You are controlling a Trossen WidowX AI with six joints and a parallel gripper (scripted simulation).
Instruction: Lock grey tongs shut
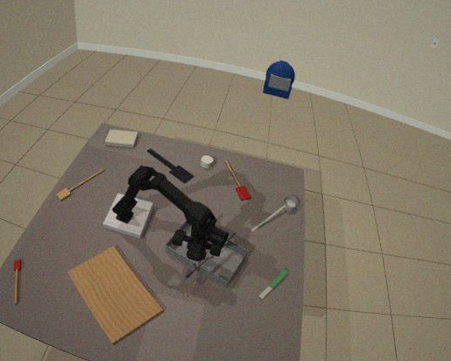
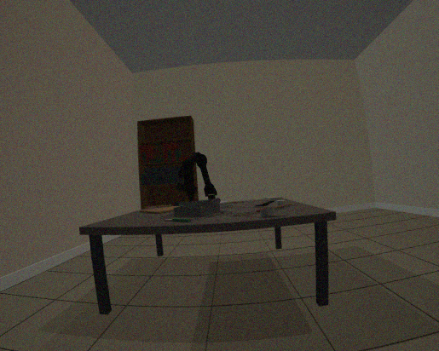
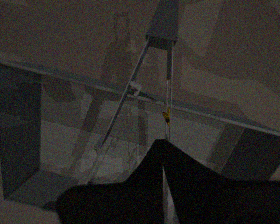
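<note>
Right now the roasting tin is 30 mm ahead of my gripper tip, 50 mm to the left of it and 50 mm below it. From my gripper tip the other things lie so: wooden board: 250 mm behind, 270 mm to the right, 70 mm below; red spatula: 50 mm ahead, 530 mm to the left, 70 mm below; black spatula: 320 mm behind, 500 mm to the left, 70 mm below.
</note>
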